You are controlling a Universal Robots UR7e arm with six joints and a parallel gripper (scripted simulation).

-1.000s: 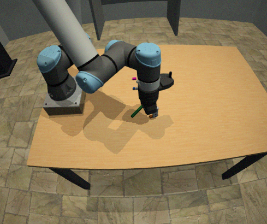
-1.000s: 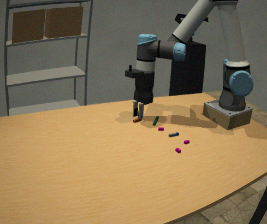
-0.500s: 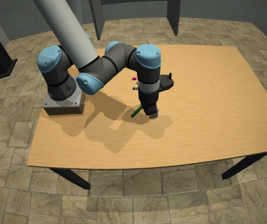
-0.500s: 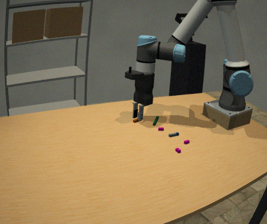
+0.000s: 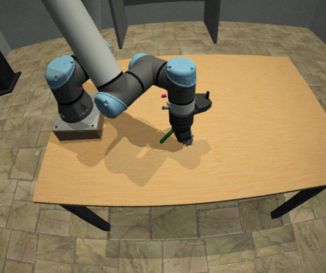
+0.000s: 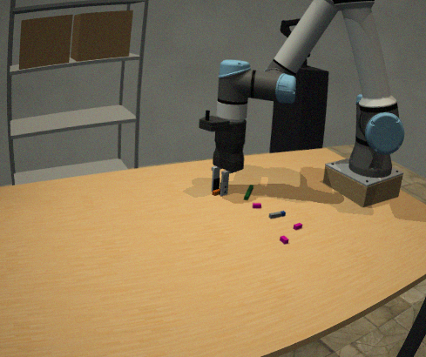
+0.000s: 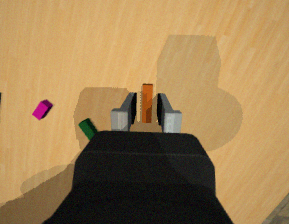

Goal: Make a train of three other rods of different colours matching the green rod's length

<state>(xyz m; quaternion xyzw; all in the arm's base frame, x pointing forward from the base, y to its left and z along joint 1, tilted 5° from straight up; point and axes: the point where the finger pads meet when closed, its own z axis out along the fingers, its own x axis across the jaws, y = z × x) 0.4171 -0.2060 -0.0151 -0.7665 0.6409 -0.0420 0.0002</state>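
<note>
Now: hand 1 cm above the orange rod. The rest, counted from my hand: grey rod: 18 cm to the left, 4 cm behind, 1 cm below; then blue rod: 18 cm to the left, 6 cm behind, 1 cm below; then green rod: 6 cm behind, 4 cm to the left, 1 cm below.
</note>
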